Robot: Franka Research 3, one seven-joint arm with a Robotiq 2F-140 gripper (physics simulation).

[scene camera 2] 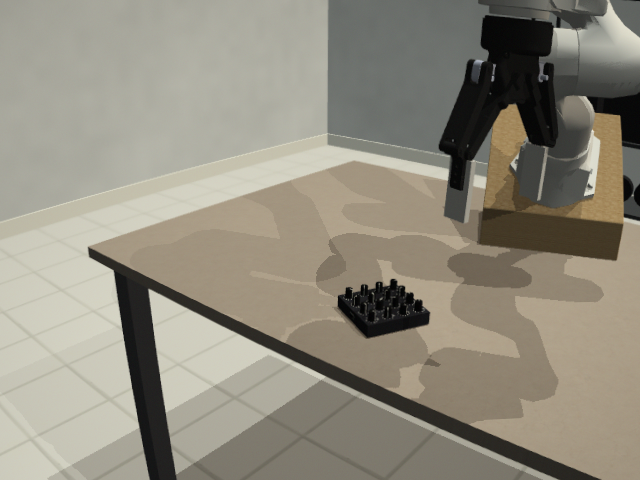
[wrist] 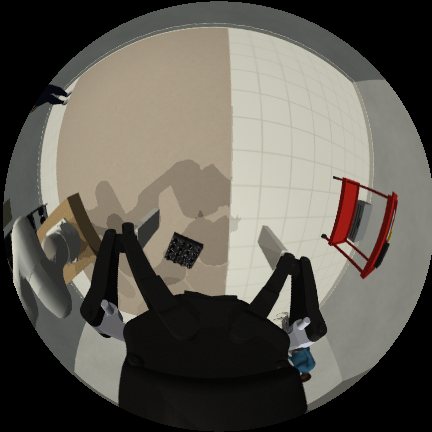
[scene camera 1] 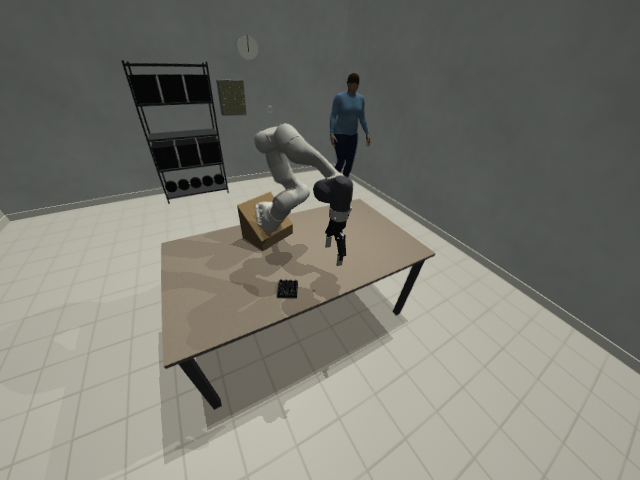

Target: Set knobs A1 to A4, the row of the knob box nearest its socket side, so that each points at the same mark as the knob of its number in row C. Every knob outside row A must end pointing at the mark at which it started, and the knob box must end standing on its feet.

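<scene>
The knob box [scene camera 1: 287, 289] [scene camera 2: 383, 308] [wrist: 184, 250] is a small black square box that stands flat on the table [scene camera 1: 382, 232] [scene camera 2: 186, 248] [wrist: 145, 105], with rows of upright black knobs on its top. The knobs' pointers, the row letters and the marks are too small and dark to read, and I cannot tell which row is A or C. My gripper [scene camera 1: 333, 252] [scene camera 2: 493, 209] [wrist: 209, 226] is wide open and empty. It hangs in the air well above the table, away from the box. In the wrist view the box shows between the two fingers, nearer the left one.
The arm's base stands on a wooden block [scene camera 1: 254, 227] [scene camera 2: 550, 232] [wrist: 75, 205] at the table's edge. A shelf rack [scene camera 1: 178, 64] stands by the wall, and a person [scene camera 1: 347, 116] stands behind the table. A red cart [wrist: 345, 212] stands on the floor beyond the table.
</scene>
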